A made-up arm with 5 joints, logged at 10 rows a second.
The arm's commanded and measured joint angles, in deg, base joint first. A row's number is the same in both.
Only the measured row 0 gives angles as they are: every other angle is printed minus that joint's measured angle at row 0.
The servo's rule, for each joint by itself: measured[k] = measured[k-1] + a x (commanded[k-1-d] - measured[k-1]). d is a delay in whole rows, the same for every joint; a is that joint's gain. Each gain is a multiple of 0.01, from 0.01 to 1. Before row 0 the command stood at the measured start. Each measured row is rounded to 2 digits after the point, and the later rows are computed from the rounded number. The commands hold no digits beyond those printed.
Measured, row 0:
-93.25, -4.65, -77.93, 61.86, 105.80
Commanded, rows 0 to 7:
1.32, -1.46, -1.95, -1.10, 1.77
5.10, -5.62, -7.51, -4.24, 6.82
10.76, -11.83, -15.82, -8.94, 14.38
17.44, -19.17, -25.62, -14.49, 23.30
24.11, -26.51, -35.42, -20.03, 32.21
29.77, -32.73, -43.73, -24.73, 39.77
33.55, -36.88, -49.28, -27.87, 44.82
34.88, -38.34, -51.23, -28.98, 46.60
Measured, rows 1 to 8:
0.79, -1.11, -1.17, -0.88, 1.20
3.38, -4.54, -4.97, -3.57, 5.02
7.81, -10.08, -11.48, -7.87, 11.38
13.59, -16.99, -19.96, -13.17, 19.49
19.90, -24.23, -29.24, -18.66, 28.14
25.82, -30.69, -37.93, -23.52, 36.05
30.46, -35.39, -44.74, -27.00, 42.01
33.11, -37.63, -48.63, -28.58, 45.13
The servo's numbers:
d 0
a 0.60 0.76 0.60 0.80 0.68

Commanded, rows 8 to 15:
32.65, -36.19, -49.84, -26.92, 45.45
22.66, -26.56, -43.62, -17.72, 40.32
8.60, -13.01, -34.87, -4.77, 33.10
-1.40, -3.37, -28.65, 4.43, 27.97
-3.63, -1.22, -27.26, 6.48, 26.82
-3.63, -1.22, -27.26, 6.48, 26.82
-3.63, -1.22, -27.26, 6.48, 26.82
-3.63, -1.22, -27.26, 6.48, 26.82
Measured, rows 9 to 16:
32.83, -36.54, -49.36, -27.25, 45.35
26.73, -28.96, -45.92, -19.63, 41.93
15.85, -16.84, -39.29, -7.74, 35.93
5.50, -6.60, -32.91, 2.00, 30.52
0.02, -2.51, -29.52, 5.58, 28.00
-2.17, -1.53, -28.16, 6.30, 27.20
-3.05, -1.29, -27.62, 6.44, 26.94
-3.40, -1.24, -27.40, 6.47, 26.86

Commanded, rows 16 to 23:
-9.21, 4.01, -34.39, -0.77, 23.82
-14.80, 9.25, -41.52, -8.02, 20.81
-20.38, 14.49, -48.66, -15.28, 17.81
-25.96, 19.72, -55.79, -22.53, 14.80
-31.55, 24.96, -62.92, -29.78, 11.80
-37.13, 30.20, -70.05, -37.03, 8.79
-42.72, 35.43, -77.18, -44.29, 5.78
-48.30, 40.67, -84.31, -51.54, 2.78
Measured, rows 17 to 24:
-6.89, 2.75, -31.59, 0.68, 24.79
-11.64, 7.69, -37.55, -6.28, 22.08
-16.88, 12.86, -44.22, -13.48, 19.18
-22.33, 18.07, -51.16, -20.72, 16.20
-27.86, 23.31, -58.22, -27.97, 13.21
-33.42, 28.55, -65.32, -35.22, 10.20
-39.00, 33.78, -72.44, -42.48, 7.19
-44.58, 39.02, -79.56, -49.73, 4.19

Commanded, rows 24 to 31:
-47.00, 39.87, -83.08, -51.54, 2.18
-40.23, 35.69, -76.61, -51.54, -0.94
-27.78, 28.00, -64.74, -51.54, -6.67
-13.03, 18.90, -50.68, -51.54, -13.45
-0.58, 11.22, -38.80, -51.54, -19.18
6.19, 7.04, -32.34, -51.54, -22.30
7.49, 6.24, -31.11, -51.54, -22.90
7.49, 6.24, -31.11, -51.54, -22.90
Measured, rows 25 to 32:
-46.03, 39.67, -81.67, -51.18, 2.82
-42.55, 36.65, -78.63, -51.47, 0.26
-33.69, 30.08, -70.30, -51.53, -4.45
-21.29, 21.58, -58.53, -51.54, -10.57
-8.86, 13.71, -46.69, -51.54, -16.42
0.17, 8.64, -38.08, -51.54, -20.42
4.56, 6.82, -33.90, -51.54, -22.11
6.32, 6.38, -32.23, -51.54, -22.65

